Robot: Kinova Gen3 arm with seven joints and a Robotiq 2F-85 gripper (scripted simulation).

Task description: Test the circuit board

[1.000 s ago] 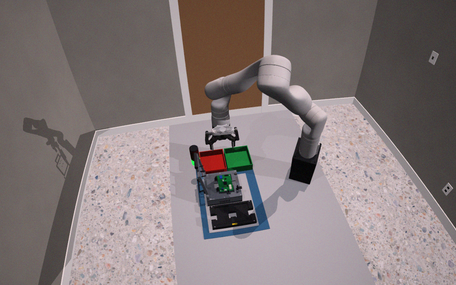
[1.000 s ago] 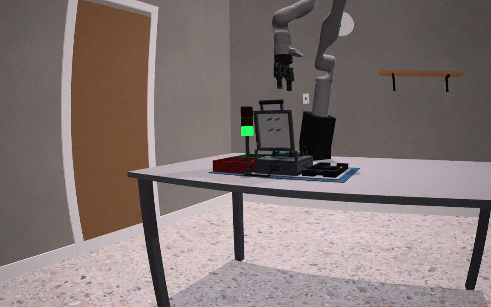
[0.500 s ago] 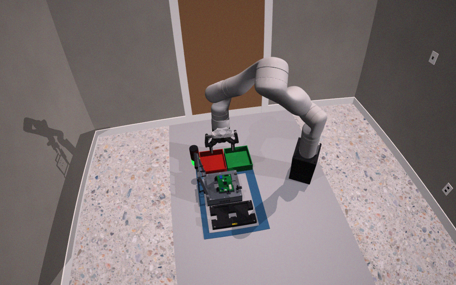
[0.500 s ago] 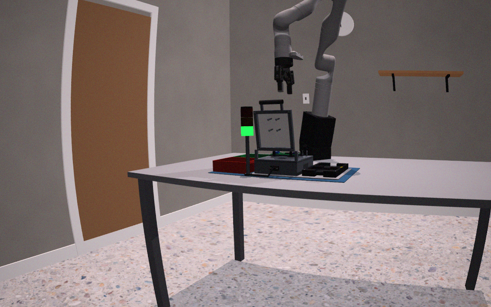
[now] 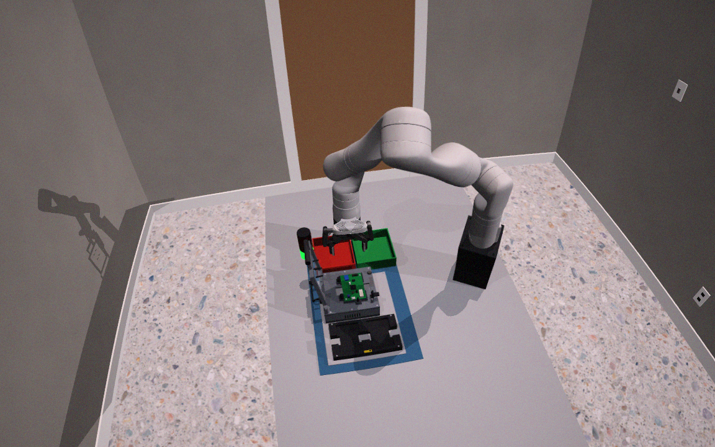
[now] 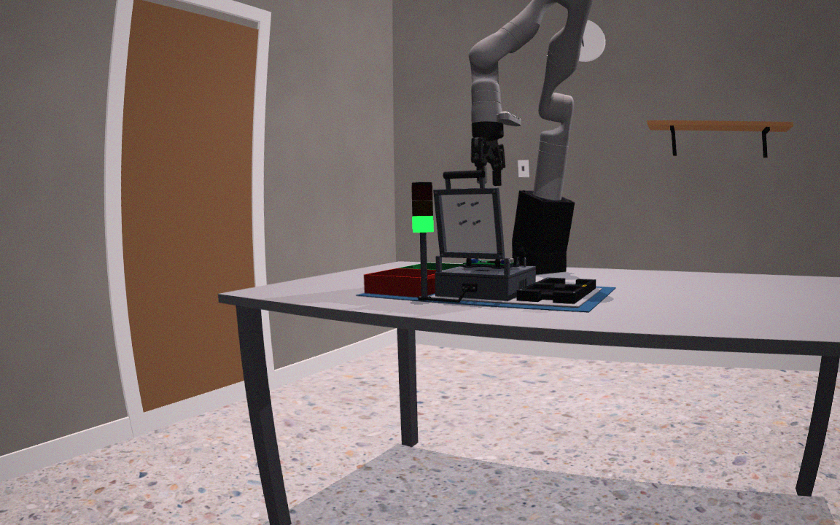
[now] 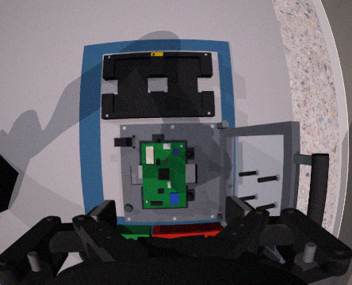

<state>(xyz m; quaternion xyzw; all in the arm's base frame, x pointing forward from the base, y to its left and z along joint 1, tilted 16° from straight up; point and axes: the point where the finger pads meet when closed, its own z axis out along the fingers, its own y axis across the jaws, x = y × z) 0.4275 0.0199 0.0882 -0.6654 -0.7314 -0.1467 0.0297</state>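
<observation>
The green circuit board is 10 mm behind my hand and 180 mm below it. Also, from my hand: red bin (60 mm ahead, 200 mm to the right, 240 mm below); then latch hook (70 mm behind, 50 mm to the left, 170 mm below); then lid (110 mm ahead, 10 mm to the left, 70 mm below).
</observation>
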